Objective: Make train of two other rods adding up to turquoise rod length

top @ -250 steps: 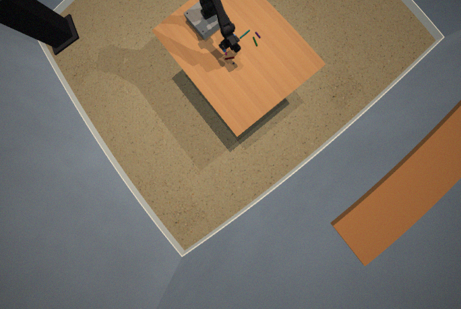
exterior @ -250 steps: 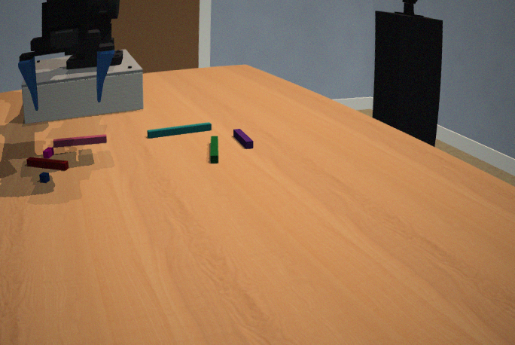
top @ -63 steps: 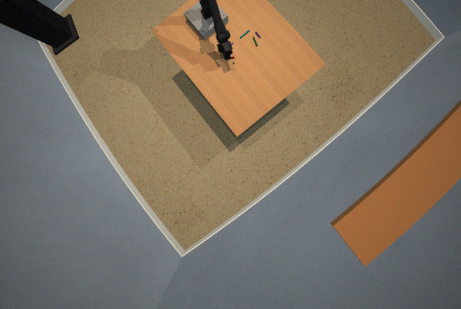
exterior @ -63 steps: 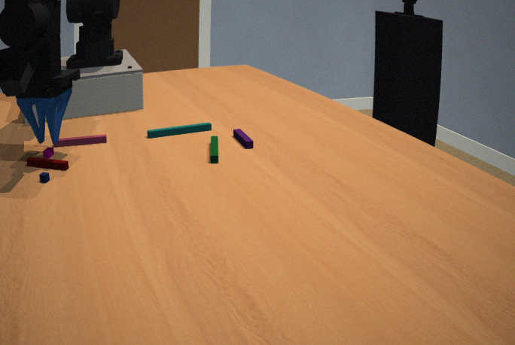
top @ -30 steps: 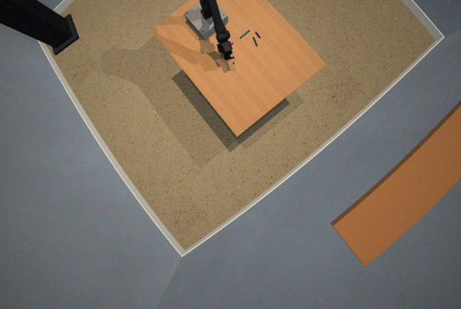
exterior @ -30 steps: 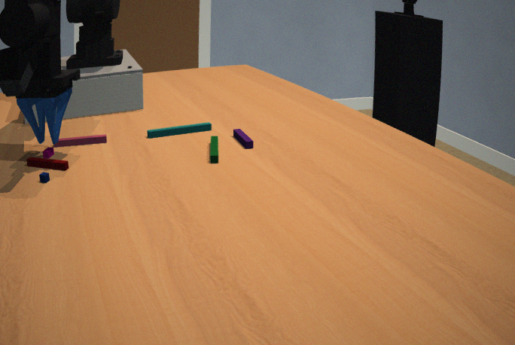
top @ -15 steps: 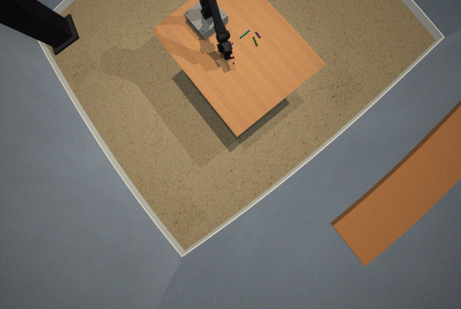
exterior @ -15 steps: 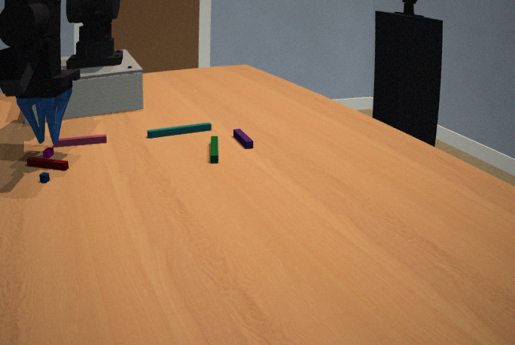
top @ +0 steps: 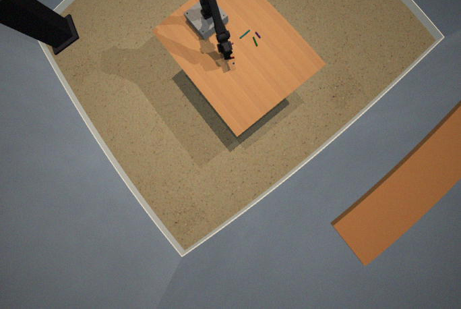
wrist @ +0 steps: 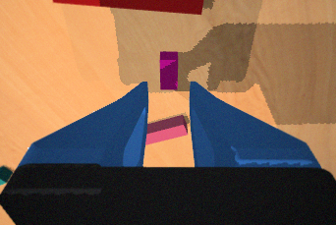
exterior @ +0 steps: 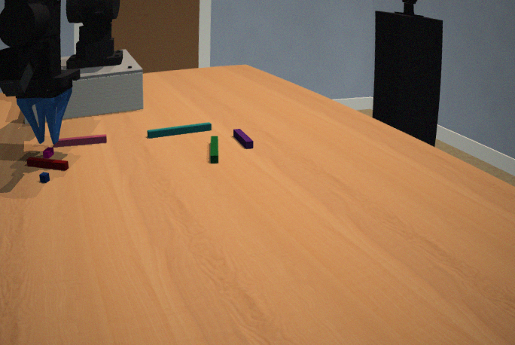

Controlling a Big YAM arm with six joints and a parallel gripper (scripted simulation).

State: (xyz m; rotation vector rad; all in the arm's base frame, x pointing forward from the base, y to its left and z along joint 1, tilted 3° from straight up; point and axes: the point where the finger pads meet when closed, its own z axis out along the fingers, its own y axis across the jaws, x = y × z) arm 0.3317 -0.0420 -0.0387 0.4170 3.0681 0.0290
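My hand is 20 mm above the magenta rod. The rest, counted from my hand: pink rod: 40 mm to the left, 40 mm behind, 20 mm below; blue rod: 100 mm ahead, 20 mm below, 10 mm to the left; red rod: 50 mm ahead, 20 mm below, 10 mm to the left.
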